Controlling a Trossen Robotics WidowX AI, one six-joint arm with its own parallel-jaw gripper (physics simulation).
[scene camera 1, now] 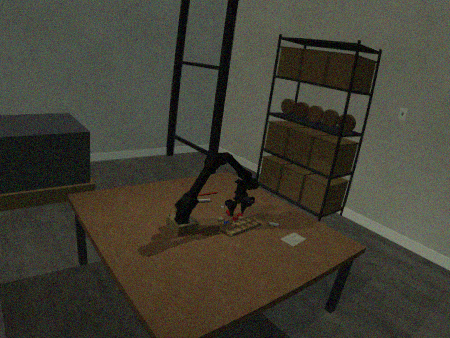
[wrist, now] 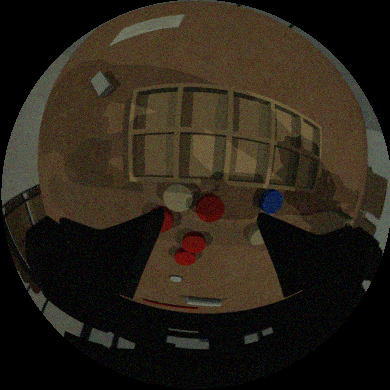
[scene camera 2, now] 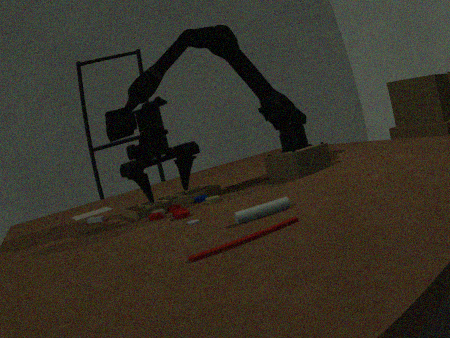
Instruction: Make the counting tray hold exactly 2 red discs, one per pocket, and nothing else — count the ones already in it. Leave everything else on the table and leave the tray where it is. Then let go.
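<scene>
The wooden counting tray point(scene camera 1: 243, 231) point(wrist: 131, 150) lies flat with two rows of pockets. No disc shows in its pockets in the wrist view, though the right-hand ones are in shadow. Several red discs lie on the table beside the tray's long side: one red disc point(wrist: 210, 208) near its edge, two red discs point(wrist: 193, 242) point(wrist: 185, 258) close together, and one partly hidden by the left finger. A cream disc point(wrist: 178, 198) and a blue disc point(wrist: 271, 201) lie near the same edge. Another cream disc point(wrist: 256, 237) is partly hidden. My gripper point(scene camera 1: 237, 213) point(scene camera 2: 169, 195) point(wrist: 212, 215) is open and empty above the discs.
A white cylinder point(scene camera 2: 262, 210) point(wrist: 204, 301) and a red rod point(scene camera 2: 245, 240) lie farther from the tray. A small white piece point(scene camera 2: 193, 222) point(wrist: 175, 278) lies near the discs. A pale block point(scene camera 1: 274, 224) point(wrist: 102, 83) and a white card point(scene camera 1: 293, 239) point(wrist: 150, 29) lie past the tray's end.
</scene>
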